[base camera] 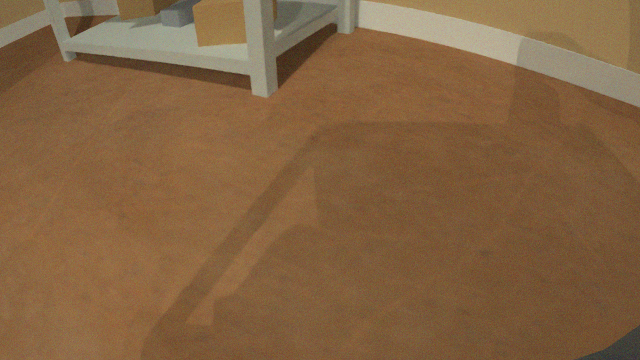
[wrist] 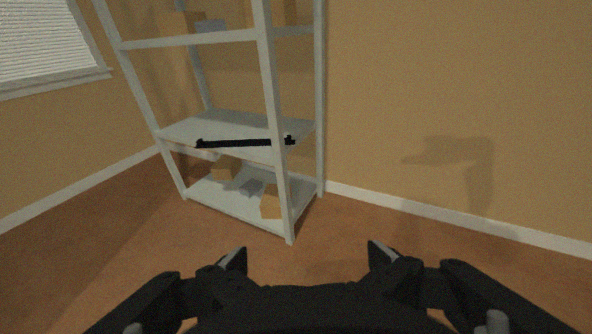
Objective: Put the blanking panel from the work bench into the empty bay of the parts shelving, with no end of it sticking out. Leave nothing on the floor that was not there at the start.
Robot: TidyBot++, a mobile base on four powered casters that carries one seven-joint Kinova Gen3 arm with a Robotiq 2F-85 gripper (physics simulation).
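Frame: origin at the arm's base, x ahead, y left, z up, level; metres.
Seen in the pictures: gripper, fingertip midpoint: [wrist: 307, 257].
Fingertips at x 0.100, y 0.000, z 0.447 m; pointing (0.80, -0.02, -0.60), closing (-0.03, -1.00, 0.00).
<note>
Offsets run from my fingertips to a thing's top centre. "pt": to the spot under its first point.
The black blanking panel @(pt dx +0.835, dy +0.291, dz -0.309 m) [wrist: 235, 143] lies lengthwise on the middle board of the pale grey parts shelving [wrist: 270, 90] [base camera: 263, 60]. Its left end is close to the board's front edge. Its right end shows to the right of the front right post, near the board's side edge; whether either end sticks out is hard to tell. The post hides a short part of the panel. My gripper [wrist: 307, 257] is open and empty, in front of the shelving and apart from it. The work bench does not show in either view.
Tan boxes [wrist: 226, 168] [base camera: 220, 22] and a grey-blue block @(dx +1.042, dy +0.326, dz -0.718 m) [wrist: 251, 187] [base camera: 177, 14] stand on the bottom board. Another tan box and a grey-blue block @(dx +1.100, dy +0.360, dz +0.196 m) [wrist: 210, 26] are on the upper board. A wall with white baseboard [wrist: 450, 215] runs right of the shelving. A window with blinds [wrist: 40, 40] is at the left.
</note>
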